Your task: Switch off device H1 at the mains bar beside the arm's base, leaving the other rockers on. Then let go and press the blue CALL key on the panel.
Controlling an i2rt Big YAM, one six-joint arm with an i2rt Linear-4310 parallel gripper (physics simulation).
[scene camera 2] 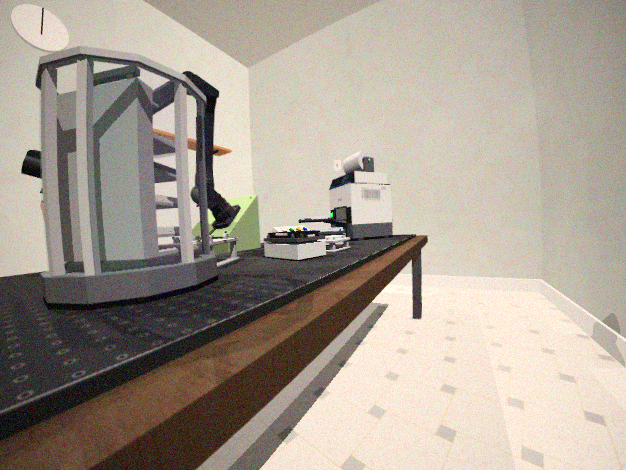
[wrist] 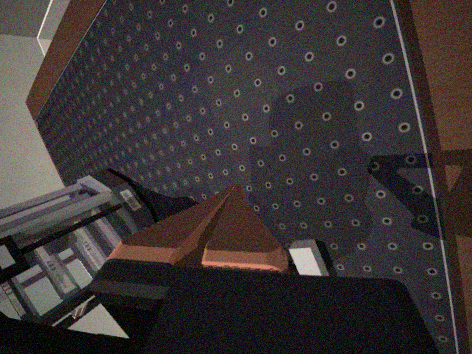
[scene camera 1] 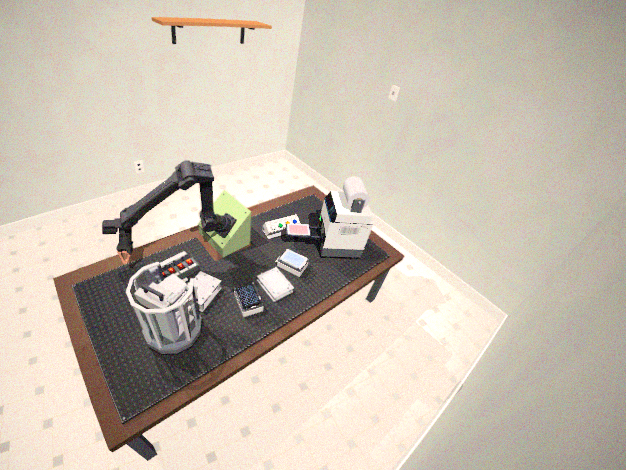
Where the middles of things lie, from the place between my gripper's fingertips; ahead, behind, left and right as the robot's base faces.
Scene:
Right now my hand is 400 mm short of the grey rack tower (scene camera 2: 122, 149) and 70 mm below it.

